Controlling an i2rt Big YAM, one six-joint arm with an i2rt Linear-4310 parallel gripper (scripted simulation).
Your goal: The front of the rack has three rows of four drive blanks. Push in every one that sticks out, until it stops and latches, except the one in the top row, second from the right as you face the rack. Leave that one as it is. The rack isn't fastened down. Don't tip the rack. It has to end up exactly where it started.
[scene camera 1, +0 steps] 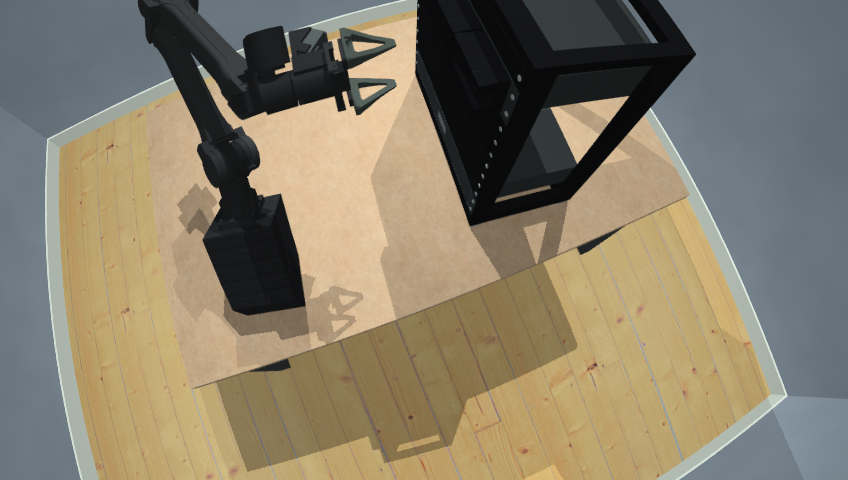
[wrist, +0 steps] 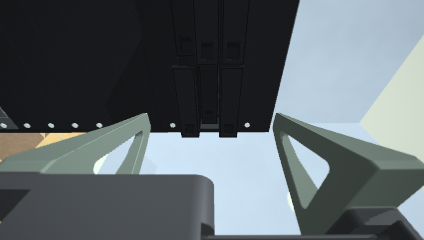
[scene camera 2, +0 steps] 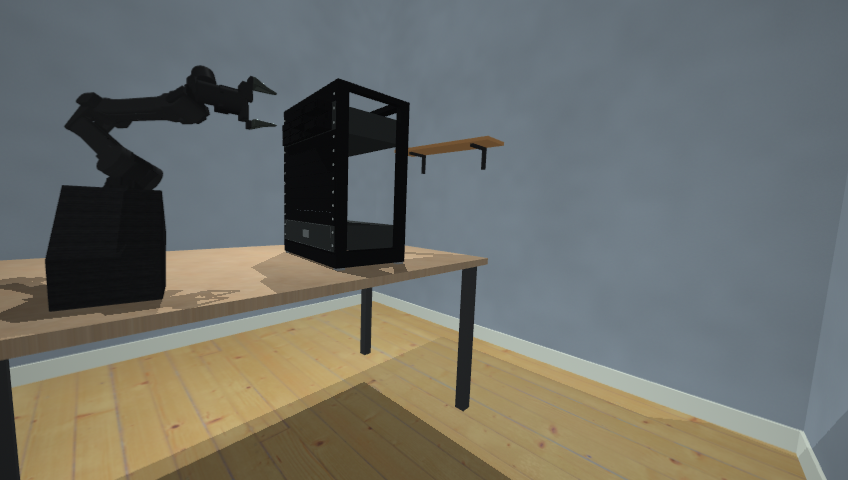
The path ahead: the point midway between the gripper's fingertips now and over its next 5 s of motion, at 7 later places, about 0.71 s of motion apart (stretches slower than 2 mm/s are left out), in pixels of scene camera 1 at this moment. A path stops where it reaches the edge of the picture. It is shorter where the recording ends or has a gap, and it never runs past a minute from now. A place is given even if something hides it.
My gripper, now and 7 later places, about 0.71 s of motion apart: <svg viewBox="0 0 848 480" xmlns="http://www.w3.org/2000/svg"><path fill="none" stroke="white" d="M395 63L396 33L435 29L442 26L455 24L459 25L406 33L413 86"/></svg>
